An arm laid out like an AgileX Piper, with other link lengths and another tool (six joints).
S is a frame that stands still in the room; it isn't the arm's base.
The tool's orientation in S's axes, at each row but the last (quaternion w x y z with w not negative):
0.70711, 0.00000, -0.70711, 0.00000
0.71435, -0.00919, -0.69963, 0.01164
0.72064, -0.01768, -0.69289, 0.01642
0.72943, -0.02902, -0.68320, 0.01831
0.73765, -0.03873, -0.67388, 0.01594
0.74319, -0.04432, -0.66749, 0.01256
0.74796, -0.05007, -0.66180, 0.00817
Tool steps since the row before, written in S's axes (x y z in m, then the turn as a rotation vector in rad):
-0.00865, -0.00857, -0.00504, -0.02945, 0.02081, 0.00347
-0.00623, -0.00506, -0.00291, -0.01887, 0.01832, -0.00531
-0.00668, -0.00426, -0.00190, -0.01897, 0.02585, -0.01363
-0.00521, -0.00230, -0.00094, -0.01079, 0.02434, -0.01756
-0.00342, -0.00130, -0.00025, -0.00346, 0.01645, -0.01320
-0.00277, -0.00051, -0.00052, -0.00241, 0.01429, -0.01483
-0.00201, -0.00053, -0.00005, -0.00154, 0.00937, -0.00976
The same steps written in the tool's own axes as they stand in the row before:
-0.00504, -0.00857, 0.00865, 0.00347, 0.02081, 0.02945
-0.00319, -0.00495, 0.00618, -0.00516, 0.01854, 0.01870
-0.00236, -0.00417, 0.00659, -0.01310, 0.02646, 0.01849
-0.00143, -0.00230, 0.00510, -0.01658, 0.02533, 0.01005
-0.00066, -0.00137, 0.00334, -0.01218, 0.01733, 0.00286
-0.00086, -0.00058, 0.00267, -0.01385, 0.01536, 0.00154
-0.00034, -0.00063, 0.00195, -0.00911, 0.01008, 0.00096

